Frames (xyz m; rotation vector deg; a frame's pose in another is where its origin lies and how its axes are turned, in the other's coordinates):
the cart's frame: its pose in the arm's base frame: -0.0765 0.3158 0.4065 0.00 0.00 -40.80
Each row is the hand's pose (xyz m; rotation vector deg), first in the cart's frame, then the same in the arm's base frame.
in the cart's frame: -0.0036 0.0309 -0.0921 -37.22 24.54 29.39
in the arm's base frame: -0.0590 0.3415 0.3144 -26.06 35.60 -9.36
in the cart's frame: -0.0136 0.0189 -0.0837 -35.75 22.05 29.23
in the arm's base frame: -0.0744 0.3390 0.3228 -25.56 32.79 -9.76
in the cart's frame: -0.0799 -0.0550 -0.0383 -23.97 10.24 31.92
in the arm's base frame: -0.1729 0.3264 0.3682 -18.66 17.73 -8.19
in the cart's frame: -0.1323 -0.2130 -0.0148 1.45 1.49 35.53
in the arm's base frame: -0.3158 0.2410 0.3917 1.85 0.88 -5.27
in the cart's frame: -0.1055 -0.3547 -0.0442 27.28 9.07 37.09
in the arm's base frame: -0.3881 0.1162 0.3623 28.22 -0.99 -2.87
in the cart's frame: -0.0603 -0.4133 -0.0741 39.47 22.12 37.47
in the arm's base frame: -0.3922 0.0423 0.3324 43.86 6.84 -1.24
